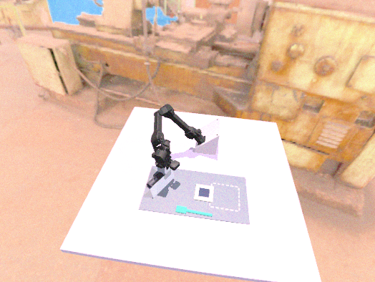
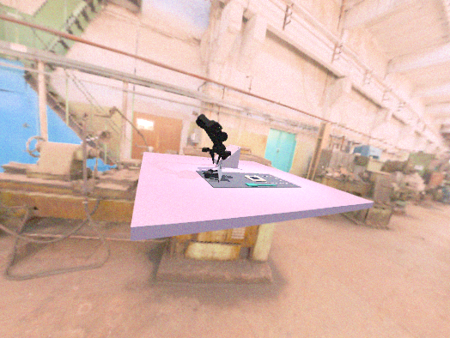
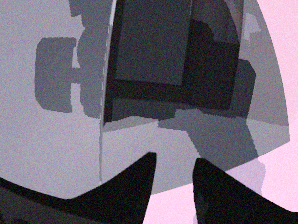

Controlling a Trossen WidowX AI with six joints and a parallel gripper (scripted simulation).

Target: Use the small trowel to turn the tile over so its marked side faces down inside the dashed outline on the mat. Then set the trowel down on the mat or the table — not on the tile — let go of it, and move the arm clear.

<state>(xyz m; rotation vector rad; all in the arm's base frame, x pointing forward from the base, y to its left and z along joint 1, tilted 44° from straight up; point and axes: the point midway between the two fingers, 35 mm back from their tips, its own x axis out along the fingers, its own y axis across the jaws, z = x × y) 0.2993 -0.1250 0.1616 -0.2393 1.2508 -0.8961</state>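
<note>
Now: gripper tip 60 mm short of the trowel, 40 mm above it and 20 mm to the left of it. From my gripper tip the other things lie so: teal flat tool: 240 mm ahead, 200 mm to the left, 60 mm below; grey mat: 220 mm to the left, 100 mm ahead, 80 mm below; white tile: 270 mm to the left, 100 mm ahead, 60 mm below.
</note>
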